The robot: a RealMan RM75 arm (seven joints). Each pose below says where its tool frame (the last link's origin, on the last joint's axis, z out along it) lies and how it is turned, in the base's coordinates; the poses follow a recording.
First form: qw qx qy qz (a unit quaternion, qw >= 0); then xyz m.
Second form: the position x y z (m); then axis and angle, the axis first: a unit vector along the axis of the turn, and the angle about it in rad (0 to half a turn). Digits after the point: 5 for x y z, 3 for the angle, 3 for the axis.
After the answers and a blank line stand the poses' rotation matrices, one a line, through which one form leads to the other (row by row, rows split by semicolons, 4 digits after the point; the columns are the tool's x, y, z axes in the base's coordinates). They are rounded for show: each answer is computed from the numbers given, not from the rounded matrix.
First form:
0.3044 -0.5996 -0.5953 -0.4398 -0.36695 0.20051 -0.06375
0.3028 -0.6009 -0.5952 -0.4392 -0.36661 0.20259 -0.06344
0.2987 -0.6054 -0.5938 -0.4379 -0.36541 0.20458 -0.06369
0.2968 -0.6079 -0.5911 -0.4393 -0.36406 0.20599 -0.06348
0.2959 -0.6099 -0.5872 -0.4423 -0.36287 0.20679 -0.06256
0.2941 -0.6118 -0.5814 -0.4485 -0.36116 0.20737 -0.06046
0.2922 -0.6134 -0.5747 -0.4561 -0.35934 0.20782 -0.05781
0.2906 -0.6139 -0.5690 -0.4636 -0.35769 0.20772 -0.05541
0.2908 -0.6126 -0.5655 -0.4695 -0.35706 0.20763 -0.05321
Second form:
-0.36695 0.20051 -0.06375 -0.629 -0.625 -0.462 2.523
-0.36661 0.20259 -0.06344 -0.631 -0.625 -0.461 2.526
-0.36541 0.20458 -0.06369 -0.634 -0.622 -0.459 2.535
-0.36406 0.20599 -0.06348 -0.637 -0.619 -0.460 2.539
-0.36287 0.20679 -0.06256 -0.639 -0.615 -0.463 2.541
-0.36116 0.20737 -0.06046 -0.640 -0.608 -0.469 2.545
-0.35934 0.20782 -0.05781 -0.641 -0.601 -0.477 2.549
-0.35769 0.20772 -0.05541 -0.642 -0.595 -0.485 2.552
-0.35706 0.20763 -0.05321 -0.640 -0.591 -0.491 2.551

-0.0956 0.9816 0.1650; 0.4461 -0.1059 0.8887; 0.8898 0.1586 -0.4278
-0.0944 0.9814 0.1674; 0.4494 -0.1080 0.8868; 0.8883 0.1589 -0.4308
-0.0886 0.9805 0.1755; 0.4573 -0.1164 0.8816; 0.8849 0.1584 -0.4381
-0.0847 0.9794 0.1832; 0.4579 -0.1250 0.8802; 0.8850 0.1585 -0.4379
-0.0809 0.9781 0.1920; 0.4545 -0.1353 0.8804; 0.8871 0.1585 -0.4336
-0.0784 0.9752 0.2068; 0.4476 -0.1509 0.8814; 0.8908 0.1617 -0.4247
-0.0767 0.9716 0.2237; 0.4385 -0.1686 0.8828; 0.8954 0.1658 -0.4132
-0.0774 0.9681 0.2385; 0.4292 -0.1836 0.8844; 0.8999 0.1708 -0.4013
-0.0804 0.9659 0.2463; 0.4198 -0.1913 0.8872; 0.9041 0.1747 -0.3900

